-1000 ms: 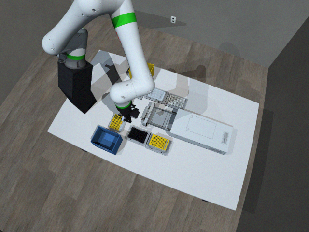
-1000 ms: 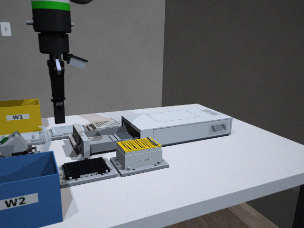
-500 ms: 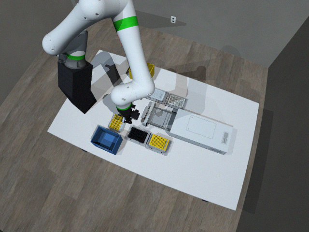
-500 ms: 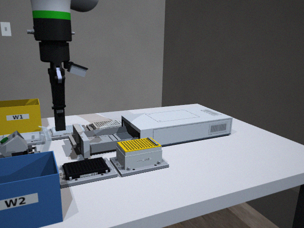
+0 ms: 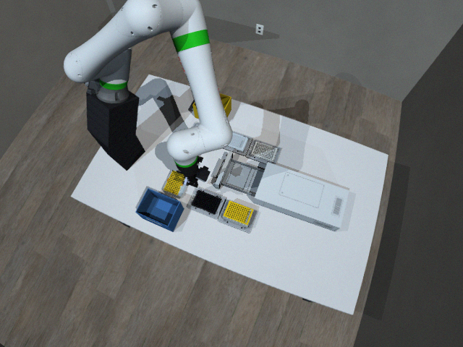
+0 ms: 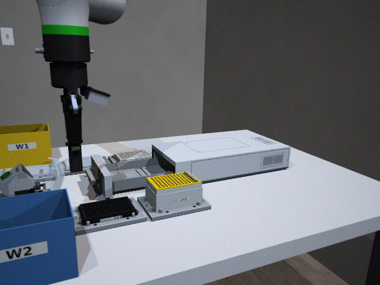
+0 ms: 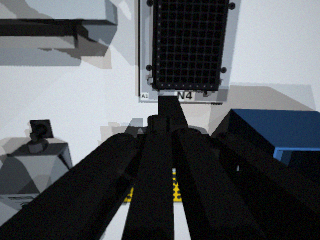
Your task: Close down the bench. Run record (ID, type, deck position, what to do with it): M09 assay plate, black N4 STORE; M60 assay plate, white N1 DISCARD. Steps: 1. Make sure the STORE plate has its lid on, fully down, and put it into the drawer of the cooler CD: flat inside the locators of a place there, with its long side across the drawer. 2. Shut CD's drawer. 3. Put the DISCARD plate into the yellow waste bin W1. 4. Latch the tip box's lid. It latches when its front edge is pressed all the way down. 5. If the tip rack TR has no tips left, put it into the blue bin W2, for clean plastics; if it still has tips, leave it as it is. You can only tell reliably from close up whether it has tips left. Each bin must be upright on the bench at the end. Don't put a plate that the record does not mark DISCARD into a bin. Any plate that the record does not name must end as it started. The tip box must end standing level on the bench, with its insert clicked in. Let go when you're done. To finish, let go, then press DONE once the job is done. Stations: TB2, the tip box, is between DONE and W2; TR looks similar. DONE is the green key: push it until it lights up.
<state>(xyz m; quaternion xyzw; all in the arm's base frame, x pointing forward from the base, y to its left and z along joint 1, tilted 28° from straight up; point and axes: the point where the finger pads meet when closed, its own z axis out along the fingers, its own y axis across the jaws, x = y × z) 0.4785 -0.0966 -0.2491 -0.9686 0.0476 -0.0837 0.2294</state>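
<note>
Right now the yellow insert is 12 cm behind my hand, 10 cm below it and 1 cm to the left of it. The rest, counted from my hand: blue bin W2 (15 cm to the right, 13 cm behind, 11 cm below); black plate (13 cm below, 6 cm ahead, 3 cm to the right); yellow-topped tip rack TR (22 cm ahead, 10 cm below, 6 cm to the right).
</note>
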